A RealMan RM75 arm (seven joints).
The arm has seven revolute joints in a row. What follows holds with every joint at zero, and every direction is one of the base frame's.
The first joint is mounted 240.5 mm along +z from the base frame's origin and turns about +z.
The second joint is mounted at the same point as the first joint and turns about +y.
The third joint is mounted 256 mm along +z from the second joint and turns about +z.
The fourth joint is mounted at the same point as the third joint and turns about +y.
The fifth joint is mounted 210 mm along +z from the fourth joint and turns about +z.
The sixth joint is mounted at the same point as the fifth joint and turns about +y.
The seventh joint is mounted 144 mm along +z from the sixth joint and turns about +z.
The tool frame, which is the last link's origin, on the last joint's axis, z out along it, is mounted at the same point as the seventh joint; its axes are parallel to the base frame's.
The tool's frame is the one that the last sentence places.
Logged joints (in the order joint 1, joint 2, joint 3, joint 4, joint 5, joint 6, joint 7), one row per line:
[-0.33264 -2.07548 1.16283 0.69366 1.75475 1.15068 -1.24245]
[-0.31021 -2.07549 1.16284 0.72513 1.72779 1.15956 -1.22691]
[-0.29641 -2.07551 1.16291 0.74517 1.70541 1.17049 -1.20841]
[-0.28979 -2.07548 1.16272 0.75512 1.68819 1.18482 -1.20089]
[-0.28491 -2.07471 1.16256 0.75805 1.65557 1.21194 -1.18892]
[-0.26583 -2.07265 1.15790 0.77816 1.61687 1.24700 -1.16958]
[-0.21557 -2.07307 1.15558 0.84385 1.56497 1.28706 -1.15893]
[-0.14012 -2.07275 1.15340 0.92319 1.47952 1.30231 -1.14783]
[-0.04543 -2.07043 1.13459 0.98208 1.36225 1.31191 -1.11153]
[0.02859 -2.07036 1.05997 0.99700 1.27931 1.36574 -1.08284]
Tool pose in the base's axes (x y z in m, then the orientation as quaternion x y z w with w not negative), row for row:
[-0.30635 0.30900 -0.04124 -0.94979 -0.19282 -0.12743 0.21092]
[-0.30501 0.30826 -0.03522 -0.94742 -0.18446 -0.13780 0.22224]
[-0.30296 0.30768 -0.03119 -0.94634 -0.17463 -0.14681 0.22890]
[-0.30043 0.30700 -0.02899 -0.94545 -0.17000 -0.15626 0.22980]
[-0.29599 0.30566 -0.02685 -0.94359 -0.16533 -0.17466 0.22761]
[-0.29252 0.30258 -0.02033 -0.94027 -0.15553 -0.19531 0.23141]
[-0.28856 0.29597 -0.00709 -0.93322 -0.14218 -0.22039 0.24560]
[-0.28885 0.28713 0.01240 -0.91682 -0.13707 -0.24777 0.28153]
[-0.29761 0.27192 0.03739 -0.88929 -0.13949 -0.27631 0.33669]
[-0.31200 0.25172 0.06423 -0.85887 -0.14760 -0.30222 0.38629]
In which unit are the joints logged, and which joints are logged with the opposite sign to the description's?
The joints are logged in radians. Opposite sign: none.
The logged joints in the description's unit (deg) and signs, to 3 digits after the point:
[-19.059 -118.916 66.625 39.744 100.540 65.929 -71.187]
[-17.774 -118.917 66.626 41.547 98.995 66.438 -70.297]
[-16.983 -118.918 66.630 42.695 97.713 67.064 -69.237]
[-16.604 -118.916 66.619 43.265 96.726 67.885 -68.806]
[-16.324 -118.872 66.610 43.433 94.857 69.439 -68.120]
[-15.231 -118.754 66.343 44.585 92.640 71.448 -67.012]
[-12.351 -118.778 66.210 48.349 89.666 73.743 -66.402]
[-8.028 -118.760 66.085 52.895 84.770 74.617 -65.766]
[-2.603 -118.627 65.007 56.269 78.051 75.167 -63.686]
[1.638 -118.623 60.732 57.124 73.299 78.251 -62.042]

